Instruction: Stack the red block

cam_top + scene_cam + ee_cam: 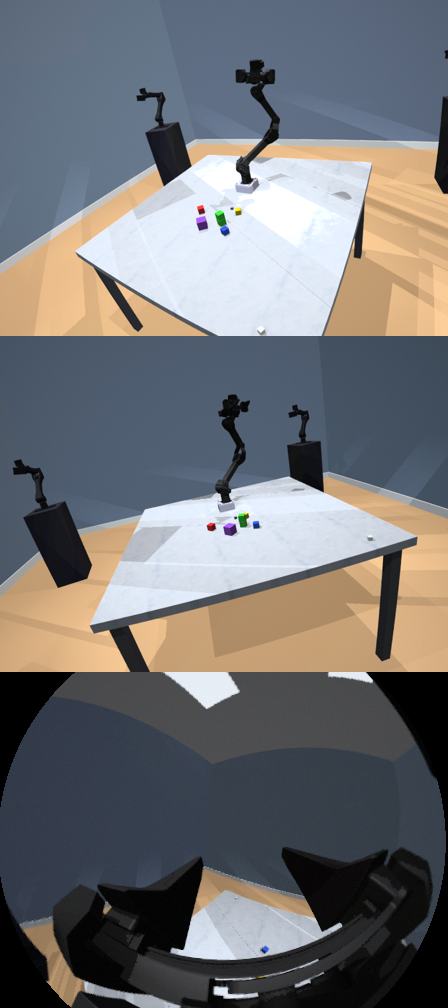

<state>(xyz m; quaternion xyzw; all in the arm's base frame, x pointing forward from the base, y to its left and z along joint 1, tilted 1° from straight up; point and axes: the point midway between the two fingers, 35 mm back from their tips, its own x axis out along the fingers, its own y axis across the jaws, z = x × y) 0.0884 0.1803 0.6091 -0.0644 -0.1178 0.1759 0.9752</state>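
Right now my gripper tip is 650 mm above the red block, 400 mm to the left of it and 150 mm short of it. Also, from my gripper tip: tiny dark cube (660 mm below, 230 mm to the right, 100 mm ahead); then blue block (650 mm below, 300 mm ahead, 180 mm to the right); then yellow block (650 mm below, 180 mm to the right, 140 mm ahead).
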